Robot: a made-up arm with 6 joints. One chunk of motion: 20 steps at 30 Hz.
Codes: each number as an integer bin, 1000 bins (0 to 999) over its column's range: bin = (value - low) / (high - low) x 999, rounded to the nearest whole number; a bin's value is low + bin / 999 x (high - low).
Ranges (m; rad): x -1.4..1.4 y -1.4..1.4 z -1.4..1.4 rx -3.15..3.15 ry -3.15..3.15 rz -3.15..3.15
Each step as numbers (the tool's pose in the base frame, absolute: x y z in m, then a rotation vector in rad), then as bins.
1 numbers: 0.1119 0.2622 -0.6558 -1.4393 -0.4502 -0.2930
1 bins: 539 593 266 271 428 453
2 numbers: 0.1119 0.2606 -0.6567 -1.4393 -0.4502 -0.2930
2 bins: 539 592 265 271 428 453
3 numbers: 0.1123 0.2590 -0.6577 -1.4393 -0.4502 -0.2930
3 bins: 540 592 265 271 428 453
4 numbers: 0.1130 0.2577 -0.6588 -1.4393 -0.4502 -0.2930
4 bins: 540 591 264 271 428 453
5 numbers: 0.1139 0.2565 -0.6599 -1.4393 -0.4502 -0.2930
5 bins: 540 591 264 271 428 453
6 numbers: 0.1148 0.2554 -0.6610 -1.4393 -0.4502 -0.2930
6 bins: 540 591 264 271 428 453
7 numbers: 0.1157 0.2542 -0.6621 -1.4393 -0.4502 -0.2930
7 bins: 541 590 263 271 428 453
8 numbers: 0.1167 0.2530 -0.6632 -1.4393 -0.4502 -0.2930
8 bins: 541 590 263 271 428 453
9 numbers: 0.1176 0.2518 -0.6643 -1.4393 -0.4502 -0.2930
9 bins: 541 589 262 271 428 453
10 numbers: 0.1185 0.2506 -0.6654 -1.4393 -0.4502 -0.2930
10 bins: 542 589 262 271 428 453
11 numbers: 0.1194 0.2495 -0.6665 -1.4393 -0.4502 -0.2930
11 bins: 542 589 262 271 428 453
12 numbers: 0.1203 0.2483 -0.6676 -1.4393 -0.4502 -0.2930
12 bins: 542 588 261 271 428 453
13 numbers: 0.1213 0.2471 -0.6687 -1.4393 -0.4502 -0.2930
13 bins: 543 588 261 271 428 453
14 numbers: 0.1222 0.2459 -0.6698 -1.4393 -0.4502 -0.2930
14 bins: 543 587 261 271 428 453
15 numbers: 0.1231 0.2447 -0.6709 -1.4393 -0.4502 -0.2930
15 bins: 543 587 260 271 428 453
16 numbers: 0.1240 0.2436 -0.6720 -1.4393 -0.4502 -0.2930
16 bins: 544 586 260 271 428 453
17 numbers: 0.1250 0.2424 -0.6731 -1.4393 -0.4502 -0.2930
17 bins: 544 586 259 271 428 453
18 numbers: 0.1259 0.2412 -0.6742 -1.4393 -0.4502 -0.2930
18 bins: 544 586 259 271 428 453
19 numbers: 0.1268 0.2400 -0.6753 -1.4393 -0.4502 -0.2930
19 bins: 545 585 259 271 428 453
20 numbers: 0.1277 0.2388 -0.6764 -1.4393 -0.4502 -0.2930
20 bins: 545 585 258 271 428 453
